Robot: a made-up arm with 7 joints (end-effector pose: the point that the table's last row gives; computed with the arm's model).
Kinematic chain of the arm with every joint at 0, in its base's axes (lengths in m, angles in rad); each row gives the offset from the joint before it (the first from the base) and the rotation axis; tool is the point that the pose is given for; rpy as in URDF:
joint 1: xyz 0 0 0.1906 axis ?
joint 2: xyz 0 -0.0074 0.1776 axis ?
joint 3: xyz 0 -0.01 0.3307 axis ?
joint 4: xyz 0 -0.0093 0.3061 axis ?
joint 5: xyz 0 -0.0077 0.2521 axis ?
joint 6: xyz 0 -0.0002 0.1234 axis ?
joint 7: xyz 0 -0.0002 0.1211 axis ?
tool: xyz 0 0 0 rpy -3.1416 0 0
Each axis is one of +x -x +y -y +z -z.
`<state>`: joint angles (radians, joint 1 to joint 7).
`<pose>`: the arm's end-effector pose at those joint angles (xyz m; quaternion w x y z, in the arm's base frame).
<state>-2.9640 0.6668 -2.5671 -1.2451 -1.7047 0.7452 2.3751</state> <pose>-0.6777 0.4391 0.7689 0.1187 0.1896 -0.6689 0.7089</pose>
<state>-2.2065 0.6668 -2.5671 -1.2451 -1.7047 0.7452 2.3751</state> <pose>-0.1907 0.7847 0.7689 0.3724 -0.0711 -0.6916 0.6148</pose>
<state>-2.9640 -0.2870 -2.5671 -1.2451 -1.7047 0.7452 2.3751</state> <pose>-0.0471 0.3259 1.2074 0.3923 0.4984 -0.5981 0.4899</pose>
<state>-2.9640 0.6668 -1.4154 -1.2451 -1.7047 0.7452 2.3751</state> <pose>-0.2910 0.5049 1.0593 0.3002 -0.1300 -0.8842 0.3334</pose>
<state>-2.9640 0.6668 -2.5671 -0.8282 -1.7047 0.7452 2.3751</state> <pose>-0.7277 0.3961 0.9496 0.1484 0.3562 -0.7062 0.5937</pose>
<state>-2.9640 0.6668 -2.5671 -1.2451 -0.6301 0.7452 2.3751</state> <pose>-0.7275 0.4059 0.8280 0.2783 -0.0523 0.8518 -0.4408</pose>
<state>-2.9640 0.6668 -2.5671 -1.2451 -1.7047 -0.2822 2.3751</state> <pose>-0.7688 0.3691 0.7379 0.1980 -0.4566 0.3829 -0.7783</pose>
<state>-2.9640 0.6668 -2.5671 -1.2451 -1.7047 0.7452 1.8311</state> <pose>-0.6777 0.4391 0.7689 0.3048 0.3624 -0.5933 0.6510</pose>
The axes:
joint 1: -z
joint 2: +y
joint 3: -z
joint 4: +y
joint 5: -z
joint 6: +y
joint 7: -z

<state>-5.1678 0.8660 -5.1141 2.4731 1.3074 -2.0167 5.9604</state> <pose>0.0135 -0.4551 0.4996 0.2447 -0.5655 0.2098 0.7592</pose>
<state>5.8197 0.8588 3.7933 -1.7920 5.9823 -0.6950 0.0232</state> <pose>0.6449 0.0398 0.3861 0.9826 -0.1451 0.0166 -0.1145</pose>
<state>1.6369 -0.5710 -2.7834 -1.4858 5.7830 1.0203 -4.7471</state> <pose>-0.1921 0.0971 1.2227 0.1086 0.9532 -0.0267 0.2809</pose>
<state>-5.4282 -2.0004 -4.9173 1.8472 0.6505 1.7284 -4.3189</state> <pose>-0.5221 0.0730 0.1603 0.0207 0.4770 -0.3479 -0.8069</pose>
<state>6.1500 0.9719 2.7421 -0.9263 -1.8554 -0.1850 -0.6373</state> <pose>0.9394 0.2975 0.6122 0.3279 0.6383 0.1089 -0.6879</pose>
